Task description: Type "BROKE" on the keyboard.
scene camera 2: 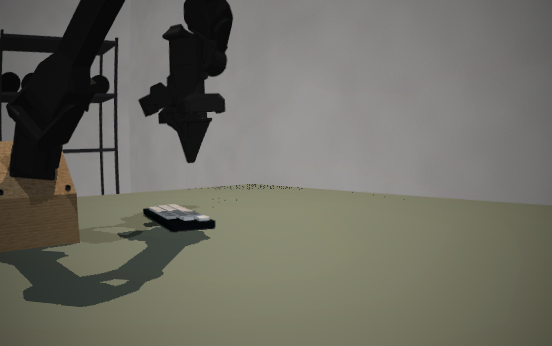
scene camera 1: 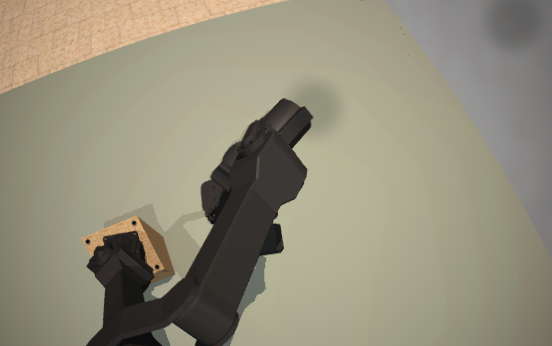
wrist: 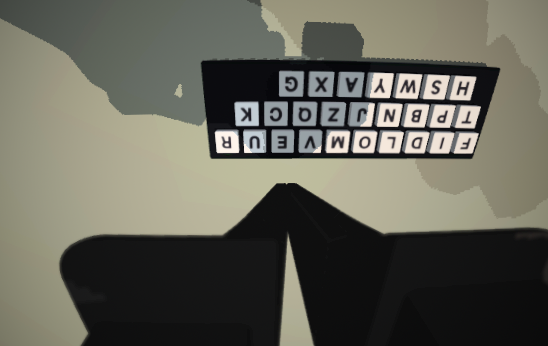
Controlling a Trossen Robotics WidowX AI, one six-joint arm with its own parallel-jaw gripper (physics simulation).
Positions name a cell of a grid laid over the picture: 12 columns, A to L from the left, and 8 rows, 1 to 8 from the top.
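You'd find my gripper in the wrist view (G5), and it's there in scene camera 1 (F5) and scene camera 2 (E4) as well.
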